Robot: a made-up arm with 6 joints.
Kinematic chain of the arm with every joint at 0, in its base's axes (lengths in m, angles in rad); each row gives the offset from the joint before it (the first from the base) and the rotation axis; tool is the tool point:
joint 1: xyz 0 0 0.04 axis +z
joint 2: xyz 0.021 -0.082 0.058 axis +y
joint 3: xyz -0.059 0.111 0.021 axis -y
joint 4: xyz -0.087 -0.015 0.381 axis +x
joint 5: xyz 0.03 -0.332 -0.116 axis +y
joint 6: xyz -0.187 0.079 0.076 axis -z
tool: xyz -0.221 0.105 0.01
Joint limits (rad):
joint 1: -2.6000..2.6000
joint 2: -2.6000..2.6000
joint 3: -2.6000..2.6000
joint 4: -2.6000..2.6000
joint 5: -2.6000..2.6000
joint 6: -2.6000..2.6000
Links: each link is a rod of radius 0.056 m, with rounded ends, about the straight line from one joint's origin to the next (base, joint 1, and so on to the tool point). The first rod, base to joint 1, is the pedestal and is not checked.
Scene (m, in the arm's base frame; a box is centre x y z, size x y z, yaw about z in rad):
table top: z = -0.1
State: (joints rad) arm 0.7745 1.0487 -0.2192 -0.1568 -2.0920 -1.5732
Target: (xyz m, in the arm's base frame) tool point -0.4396 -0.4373 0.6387
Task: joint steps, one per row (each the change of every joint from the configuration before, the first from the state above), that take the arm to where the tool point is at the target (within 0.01 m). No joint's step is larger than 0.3 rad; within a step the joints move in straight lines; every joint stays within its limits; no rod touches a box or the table.
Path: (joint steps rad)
1: -0.2855 -0.1866 0.1793 -0.1763 0.1062 -0.0811
2: -0.2855 -0.1867 0.1793 -0.1764 0.1062 -0.0811
3: -0.2854 -0.1866 0.1793 -0.1763 0.1062 -0.0811
4: -0.2855 -0.1867 0.1794 -0.1763 0.1062 -0.0811

